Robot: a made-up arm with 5 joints. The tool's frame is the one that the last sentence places.
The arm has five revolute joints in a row. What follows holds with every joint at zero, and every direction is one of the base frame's. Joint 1 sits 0.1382 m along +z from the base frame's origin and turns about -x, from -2.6 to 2.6 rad. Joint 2 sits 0.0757 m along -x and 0.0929 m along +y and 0.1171 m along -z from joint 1 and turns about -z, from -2.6 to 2.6 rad. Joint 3 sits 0.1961 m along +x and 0.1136 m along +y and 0.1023 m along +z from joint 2 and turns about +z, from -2.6 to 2.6 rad. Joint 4 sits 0.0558 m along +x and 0.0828 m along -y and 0.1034 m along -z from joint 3 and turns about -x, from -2.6 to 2.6 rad. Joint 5 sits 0.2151 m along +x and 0.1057 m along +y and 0.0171 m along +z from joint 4 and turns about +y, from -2.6 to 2.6 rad. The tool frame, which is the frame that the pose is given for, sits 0.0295 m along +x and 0.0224 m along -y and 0.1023 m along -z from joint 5; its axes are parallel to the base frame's.
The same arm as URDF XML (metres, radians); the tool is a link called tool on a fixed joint. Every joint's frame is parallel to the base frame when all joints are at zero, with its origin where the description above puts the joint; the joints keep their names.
<robot name="arm">
<joint name="tool_joint" type="fixed"><parent link="link5"/><child link="tool"/><origin xyz="0.0295 -0.0224 -0.1023"/></joint>
<joint name="joint 5" type="revolute"><parent link="link4"/><child link="link5"/><origin xyz="0.2151 0.1057 0.0171"/><axis xyz="0 1 0"/><limit lower="-2.6" upper="2.6"/></joint>
<joint name="joint 4" type="revolute"><parent link="link3"/><child link="link4"/><origin xyz="0.0558 -0.0828 -0.1034"/><axis xyz="-1 0 0"/><limit lower="-2.6" upper="2.6"/></joint>
<joint name="joint 3" type="revolute"><parent link="link2"/><child link="link3"/><origin xyz="0.1961 0.1136 0.1023"/><axis xyz="0 0 1"/><limit lower="-2.6" upper="2.6"/></joint>
<joint name="joint 2" type="revolute"><parent link="link1"/><child link="link2"/><origin xyz="-0.0757 0.0929 -0.1171"/><axis xyz="0 0 -1"/><limit lower="-2.6" upper="2.6"/></joint>
<joint name="joint 1" type="revolute"><parent link="base"/><child link="link1"/><origin xyz="0 0 0.1382"/><axis xyz="-1 0 0"/><limit lower="-2.6" upper="2.6"/></joint>
<link name="base"/>
<link name="link1"/>
<link name="link2"/>
<link name="link3"/>
<link name="link4"/>
<link name="link5"/>
<link name="tool"/>
</robot>

